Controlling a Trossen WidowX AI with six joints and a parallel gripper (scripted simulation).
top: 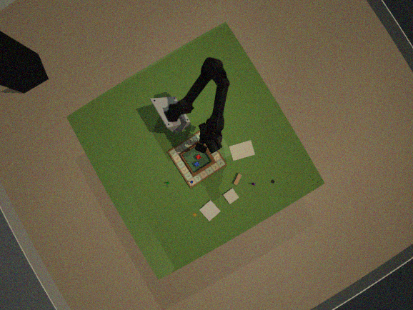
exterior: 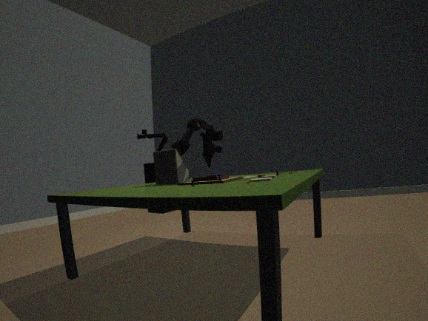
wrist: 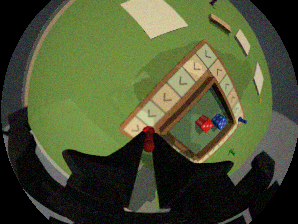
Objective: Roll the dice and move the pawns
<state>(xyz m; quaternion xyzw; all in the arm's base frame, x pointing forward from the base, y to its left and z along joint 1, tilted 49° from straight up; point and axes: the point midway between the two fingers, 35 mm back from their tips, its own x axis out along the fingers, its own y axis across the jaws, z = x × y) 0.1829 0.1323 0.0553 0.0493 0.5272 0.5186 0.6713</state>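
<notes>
Right now my gripper tip is 210 mm to the left of the blue pawn, 200 mm short of it and 60 mm above it. From my gripper tip the other things lie so: wooden block: 320 mm ahead, 80 mm below, 60 mm to the left; then red pawn: 10 mm above; then green pawn: 360 mm to the right, 140 mm ahead, 80 mm below.
</notes>
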